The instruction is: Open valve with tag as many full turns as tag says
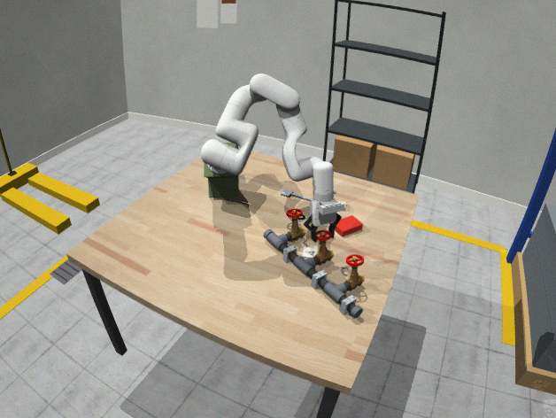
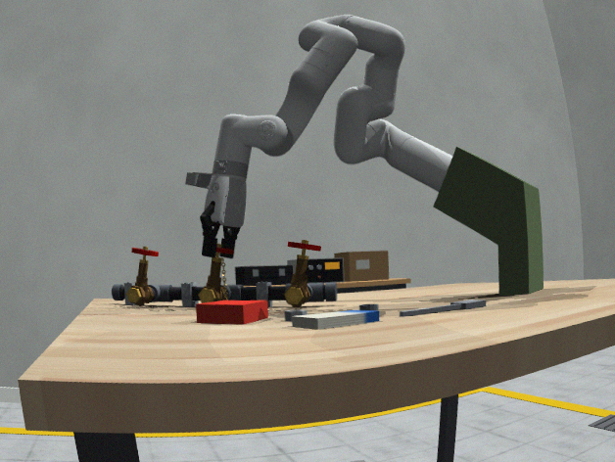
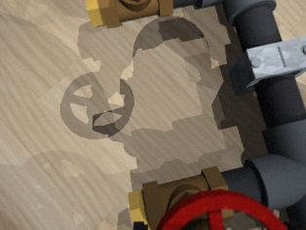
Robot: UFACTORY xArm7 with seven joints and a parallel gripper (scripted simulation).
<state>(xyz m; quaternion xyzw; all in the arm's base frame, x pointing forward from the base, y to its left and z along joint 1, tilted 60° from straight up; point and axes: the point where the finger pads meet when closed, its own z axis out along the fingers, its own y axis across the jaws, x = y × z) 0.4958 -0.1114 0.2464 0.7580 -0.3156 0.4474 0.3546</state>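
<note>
My hand is 120 mm above the white tag, 50 mm past it and 40 mm to the right of it. Round my hand: red block (250 mm to the left, 110 mm below, 110 mm ahead); grey wrench (470 mm to the left, 160 mm behind, 120 mm below); blue flat tool (420 mm to the left, 120 mm below, 40 mm ahead).
</note>
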